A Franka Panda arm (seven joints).
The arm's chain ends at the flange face. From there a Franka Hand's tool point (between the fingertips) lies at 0.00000 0.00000 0.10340 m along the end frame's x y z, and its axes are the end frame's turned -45 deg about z.
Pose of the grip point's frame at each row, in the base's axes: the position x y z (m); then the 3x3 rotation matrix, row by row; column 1 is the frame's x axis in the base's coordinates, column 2 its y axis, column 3 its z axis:
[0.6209, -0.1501, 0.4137], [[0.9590, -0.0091, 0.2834], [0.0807, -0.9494, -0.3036], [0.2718, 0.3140, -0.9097]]
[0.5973, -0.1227, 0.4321], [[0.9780, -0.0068, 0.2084], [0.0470, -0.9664, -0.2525], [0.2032, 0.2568, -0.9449]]
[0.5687, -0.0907, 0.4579], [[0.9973, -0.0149, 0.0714], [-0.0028, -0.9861, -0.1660], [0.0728, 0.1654, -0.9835]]
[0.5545, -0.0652, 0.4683], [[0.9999, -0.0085, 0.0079], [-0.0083, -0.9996, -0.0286], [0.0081, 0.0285, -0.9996]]
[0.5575, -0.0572, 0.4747], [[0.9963, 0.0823, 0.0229], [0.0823, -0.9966, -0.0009], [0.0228, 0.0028, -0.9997]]
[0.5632, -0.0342, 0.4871], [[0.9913, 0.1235, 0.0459], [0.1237, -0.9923, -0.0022], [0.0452, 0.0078, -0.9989]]
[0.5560, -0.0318, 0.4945], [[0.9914, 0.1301, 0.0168], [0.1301, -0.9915, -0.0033], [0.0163, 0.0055, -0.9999]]
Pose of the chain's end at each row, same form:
[0.5916, -0.1187, 0.5078], [[0.6717, -0.6846, 0.2834], [-0.6143, -0.7284, -0.3036], [0.4142, 0.0298, -0.9097]]
[0.5758, -0.0966, 0.5298], [[0.6867, -0.6964, 0.2084], [-0.6501, -0.7166, -0.2525], [0.3253, 0.0379, -0.9449]]
[0.5613, -0.0735, 0.5596], [[0.6947, -0.7157, 0.0714], [-0.6993, -0.6953, -0.1660], [0.1684, 0.0655, -0.9835]]
[0.5537, -0.0622, 0.5717], [[0.7010, -0.7130, 0.0079], [-0.7127, -0.7010, -0.0286], [0.0259, 0.0144, -0.9996]]
[0.5551, -0.0571, 0.5781], [[0.7627, -0.6463, 0.0229], [-0.6465, -0.7629, -0.0009], [0.0181, -0.0141, -0.9997]]
[0.5585, -0.0340, 0.5904], [[0.7883, -0.6136, 0.0459], [-0.6142, -0.7891, -0.0022], [0.0375, -0.0264, -0.9989]]
[0.5543, -0.0315, 0.5979], [[0.7930, -0.6090, 0.0168], [-0.6091, -0.7931, -0.0033], [0.0154, -0.0076, -0.9999]]

